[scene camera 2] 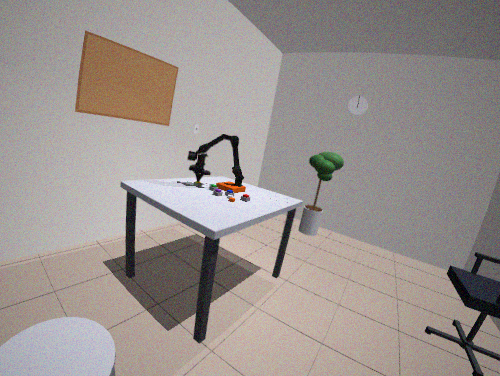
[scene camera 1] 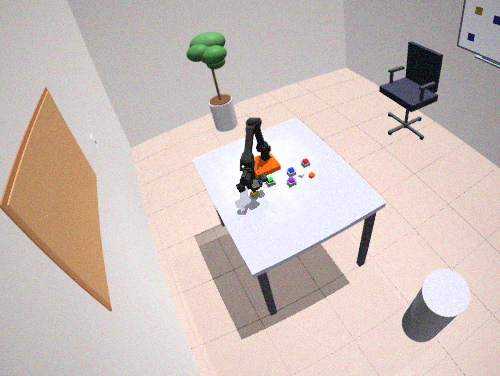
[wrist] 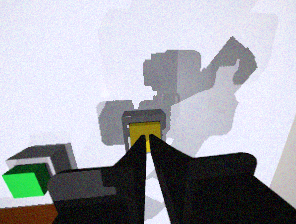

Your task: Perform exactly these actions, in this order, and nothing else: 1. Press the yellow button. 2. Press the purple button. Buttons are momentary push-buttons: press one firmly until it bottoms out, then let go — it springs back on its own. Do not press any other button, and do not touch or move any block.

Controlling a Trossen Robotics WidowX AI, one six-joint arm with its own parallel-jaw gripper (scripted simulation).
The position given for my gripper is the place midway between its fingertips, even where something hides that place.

Observation:
In view: my gripper [wrist: 147, 138] and a green button [wrist: 30, 180].

